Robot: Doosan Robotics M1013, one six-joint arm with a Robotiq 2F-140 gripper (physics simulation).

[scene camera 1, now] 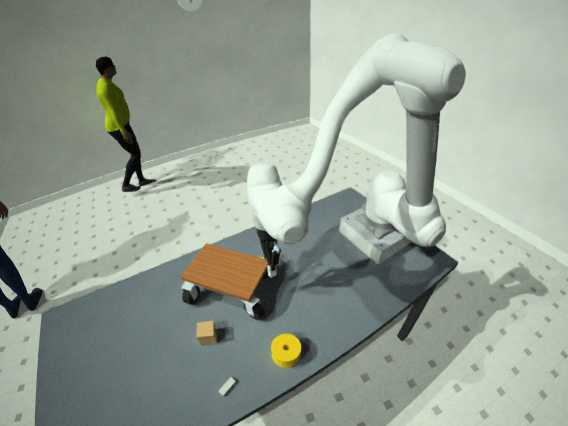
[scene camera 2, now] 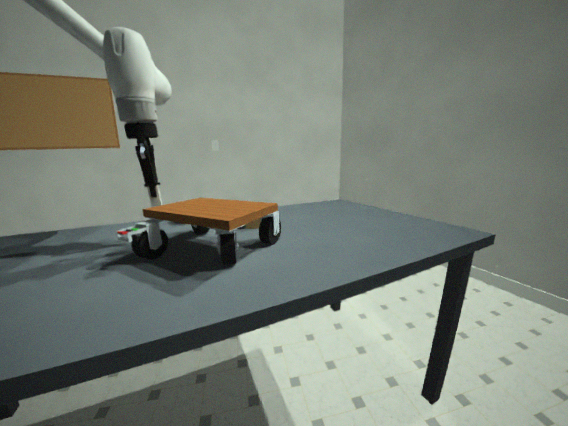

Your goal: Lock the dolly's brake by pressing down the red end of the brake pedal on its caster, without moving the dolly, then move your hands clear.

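Frame: origin at the arm's base, x ahead, y left, z up, level; metres.
Seen in the pictures: gripper, between the fingertips: (scene camera 1: 272,275); arm's base, origin of its link: (scene camera 1: 379,222).
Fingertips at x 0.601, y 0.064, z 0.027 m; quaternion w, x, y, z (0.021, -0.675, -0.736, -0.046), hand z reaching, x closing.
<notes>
Offsets run from my fingertips to a thing's top centre. "*": to the spot under its first point. Level surfaces: height alone.
The dolly @[* 0.157 m ahead, 0.098 m right, 0.010 m up] (scene camera 1: 225,270) (scene camera 2: 210,211) stands upright on its casters, with a flat wooden deck. In scene camera 2, the brake pedal (scene camera 2: 131,231) sticks out to the left of the left front caster (scene camera 2: 150,243). Its red end @[* 0.045 m back, 0.158 m right, 0.025 m down] (scene camera 2: 122,232) is the outer one, and its green end @[* 0.025 m back, 0.133 m right, 0.027 m down] (scene camera 2: 135,229) is nearer the wheel. In scene camera 1 the gripper and deck largely hide the pedal, and its red end does not show. My gripper (scene camera 1: 271,271) (scene camera 2: 155,195) is shut and empty, pointing down just beside the deck's robot-side edge. In scene camera 2 the deck hides its lowest tip; contact cannot be told.
A tan cube @[0.306 m ahead, 0.076 m left, 0.055 m down] (scene camera 1: 206,333), a yellow cylinder @[0.077 m ahead, 0.262 m left, 0.059 m down] (scene camera 1: 286,350) and a small white block @[0.305 m ahead, 0.284 m left, 0.103 m down] (scene camera 1: 228,386) lie on the table @[0.115 m down] (scene camera 1: 125,360) (scene camera 2: 350,250). A person in a yellow top (scene camera 1: 114,105) stands beyond the table. Another person's legs (scene camera 1: 17,287) show at the left edge.
</notes>
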